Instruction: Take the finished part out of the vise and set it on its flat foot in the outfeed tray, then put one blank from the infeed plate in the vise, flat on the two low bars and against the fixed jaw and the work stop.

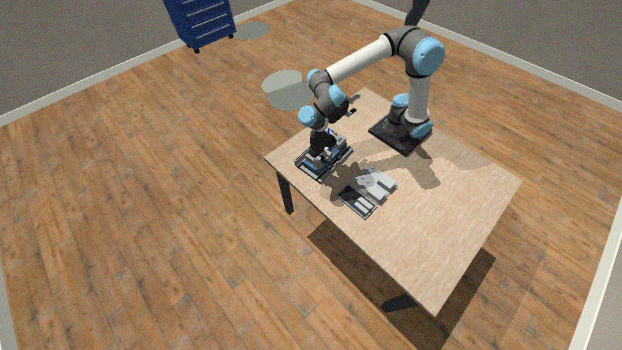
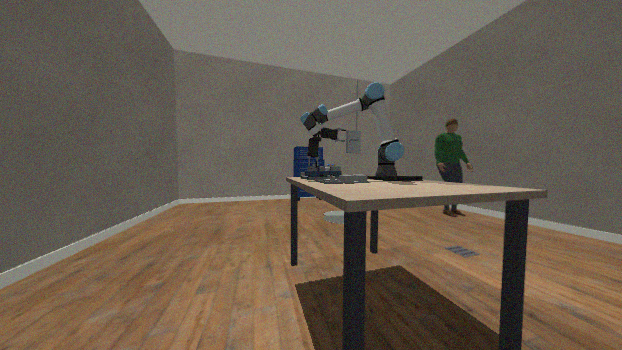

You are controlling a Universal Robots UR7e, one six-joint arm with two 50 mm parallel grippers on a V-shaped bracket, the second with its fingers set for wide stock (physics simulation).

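Places are measured from the arm's base along level axes (x right, y ahead, z up), in millimetres.
Pixels of known places: hand at its tool point: [image 1: 319, 160] [image 2: 312, 163]; arm's base at its link origin: [image 1: 394, 129] [image 2: 386, 176].
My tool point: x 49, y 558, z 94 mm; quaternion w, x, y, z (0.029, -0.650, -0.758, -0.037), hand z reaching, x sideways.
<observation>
For each thing: its top centre in the pictures, then the offset to it from my tool point. Level surfaces: height alone.
- vise at its top centre: [image 1: 324, 146] [image 2: 322, 165] dy -91, dx +63, dz -17 mm
- infeed plate at its top centre: [image 1: 373, 182] dy -184, dx -233, dz -108 mm
- wooden table at its surface level: dz -116 mm
The vise [image 1: 311, 165] [image 2: 330, 173], grey and blue, stands in a dark-rimmed base at the table's far left corner. My downward gripper [image 1: 319, 155] [image 2: 313, 164] is low over it, its fingers among the jaws. The finger gap and any part between the fingers are too small and hidden to tell. My second gripper [image 1: 352, 112] [image 2: 342, 135] points sideways, well above the table. The outfeed tray [image 1: 348, 194], dark with light pieces at its near end, lies by the table's edge. Beside it, the infeed plate [image 1: 366, 176] carries light grey blanks [image 1: 378, 192] [image 2: 354, 178].
The arm's black base plate [image 1: 405, 143] [image 2: 410, 178] stands behind the trays on the wooden table [image 1: 450, 225] [image 2: 440, 192]. A blue drawer cabinet [image 1: 205, 22] [image 2: 301, 157] stands beyond. A person in green [image 2: 448, 150] stands right of the table.
</observation>
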